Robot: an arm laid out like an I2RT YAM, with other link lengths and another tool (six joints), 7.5 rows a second.
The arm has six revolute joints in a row. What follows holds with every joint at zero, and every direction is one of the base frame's.
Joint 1 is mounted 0.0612 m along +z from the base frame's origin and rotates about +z.
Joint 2 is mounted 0.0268 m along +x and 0.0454 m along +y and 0.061 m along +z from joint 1 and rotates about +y.
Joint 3 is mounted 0.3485 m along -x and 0.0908 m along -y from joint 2 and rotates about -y.
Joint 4 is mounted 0.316 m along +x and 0.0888 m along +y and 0.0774 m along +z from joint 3 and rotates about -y.
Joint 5 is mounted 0.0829 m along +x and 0.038 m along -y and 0.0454 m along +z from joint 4 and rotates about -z.
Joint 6 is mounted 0.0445 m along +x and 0.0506 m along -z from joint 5 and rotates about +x.
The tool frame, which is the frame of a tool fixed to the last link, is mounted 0.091 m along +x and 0.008 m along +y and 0.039 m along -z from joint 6; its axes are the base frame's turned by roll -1.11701, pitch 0.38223 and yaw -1.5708 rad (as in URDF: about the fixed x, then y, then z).
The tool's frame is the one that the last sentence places.
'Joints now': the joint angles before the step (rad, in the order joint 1, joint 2, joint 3, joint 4, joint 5, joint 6). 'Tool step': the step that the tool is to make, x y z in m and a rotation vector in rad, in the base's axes. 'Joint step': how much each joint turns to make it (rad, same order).
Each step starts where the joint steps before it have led.
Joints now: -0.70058, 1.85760, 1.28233, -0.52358, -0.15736, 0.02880
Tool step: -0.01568, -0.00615, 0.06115, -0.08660, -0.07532, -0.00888
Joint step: -0.02747, -0.12819, 0.01181, -0.03013, 0.00457, -0.02441
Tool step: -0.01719, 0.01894, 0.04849, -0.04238, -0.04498, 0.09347
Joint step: -0.00267, -0.11367, 0.00994, -0.07630, -0.05340, -0.08125
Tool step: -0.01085, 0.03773, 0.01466, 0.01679, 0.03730, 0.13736
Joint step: 0.04349, -0.05569, 0.00227, -0.11672, -0.04349, -0.08623
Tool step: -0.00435, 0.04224, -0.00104, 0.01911, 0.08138, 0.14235
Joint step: 0.08163, -0.01868, 0.00001, -0.11291, -0.00114, -0.07171
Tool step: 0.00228, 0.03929, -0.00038, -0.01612, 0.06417, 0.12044
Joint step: 0.10375, -0.01184, 0.00002, -0.06641, 0.03547, -0.03663
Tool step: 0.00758, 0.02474, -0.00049, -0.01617, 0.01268, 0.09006
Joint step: 0.07288, -0.00115, -0.00003, -0.01028, 0.01145, -0.02440
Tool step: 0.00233, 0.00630, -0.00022, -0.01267, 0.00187, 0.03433
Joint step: 0.02137, 0.00000, 0.00002, 0.00000, 0.00611, -0.01716
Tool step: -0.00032, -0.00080, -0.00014, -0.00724, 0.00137, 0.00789
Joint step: -0.00001, 0.00001, 0.00001, -0.00040, 0.00342, -0.01032
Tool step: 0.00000, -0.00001, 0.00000, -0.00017, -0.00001, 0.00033
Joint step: 0.00002, 0.00000, 0.00001, 0.00000, 0.00001, -0.00035
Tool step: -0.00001, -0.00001, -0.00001, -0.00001, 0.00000, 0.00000
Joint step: -0.00003, -0.00002, -0.00005, 0.00003, 0.00000, -0.00003
